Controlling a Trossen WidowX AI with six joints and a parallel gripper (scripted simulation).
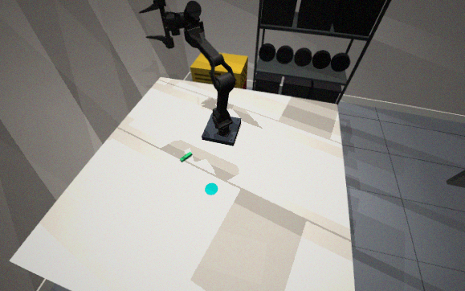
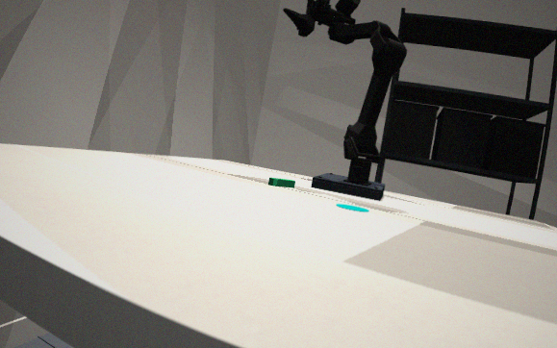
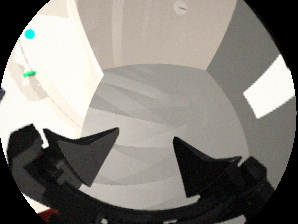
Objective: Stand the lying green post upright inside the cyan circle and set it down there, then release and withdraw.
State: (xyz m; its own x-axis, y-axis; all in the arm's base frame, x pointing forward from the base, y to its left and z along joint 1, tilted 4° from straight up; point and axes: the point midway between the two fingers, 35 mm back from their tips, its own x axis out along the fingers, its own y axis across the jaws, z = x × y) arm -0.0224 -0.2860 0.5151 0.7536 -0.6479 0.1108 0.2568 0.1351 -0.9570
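My gripper tip is 54 cm above the green post, 19 cm to the right of it and 18 cm short of it. Round my gripper tip: cyan circle: 55 cm below, 38 cm to the left, 29 cm ahead.
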